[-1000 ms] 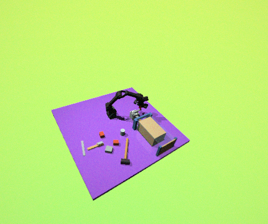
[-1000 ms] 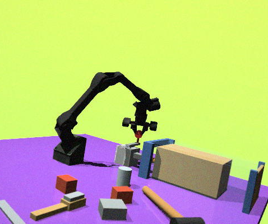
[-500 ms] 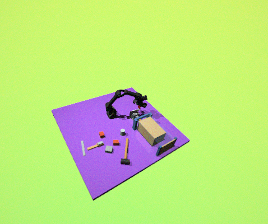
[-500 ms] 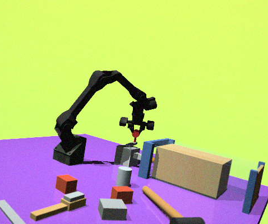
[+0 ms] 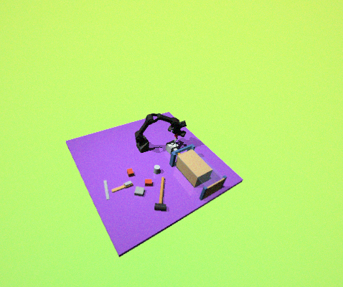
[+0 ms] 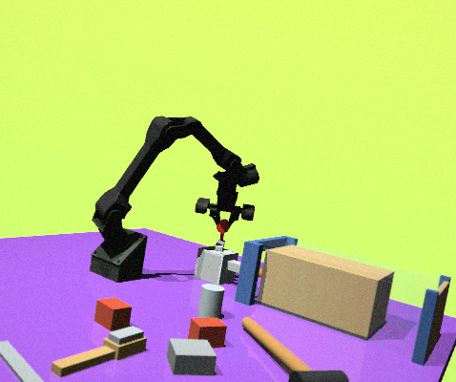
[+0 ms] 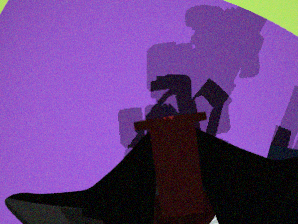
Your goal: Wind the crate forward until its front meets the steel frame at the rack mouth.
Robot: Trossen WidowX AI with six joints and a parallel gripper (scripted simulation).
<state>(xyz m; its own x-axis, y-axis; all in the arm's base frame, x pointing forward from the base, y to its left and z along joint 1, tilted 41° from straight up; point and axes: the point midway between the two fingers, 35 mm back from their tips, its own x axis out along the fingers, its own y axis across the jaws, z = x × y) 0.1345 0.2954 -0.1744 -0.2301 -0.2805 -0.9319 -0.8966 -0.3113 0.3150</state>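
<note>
My gripper tip is now 30 mm short of the winch handle, 50 mm to the left of it and 30 mm above it. From my gripper tip the other things lie so: red knob: 10 mm ahead, 10 mm to the right; then grey winch: 40 mm ahead, 110 mm to the right, 100 mm below; then grey block: 350 mm ahead, 640 mm to the right, 120 mm below.
</note>
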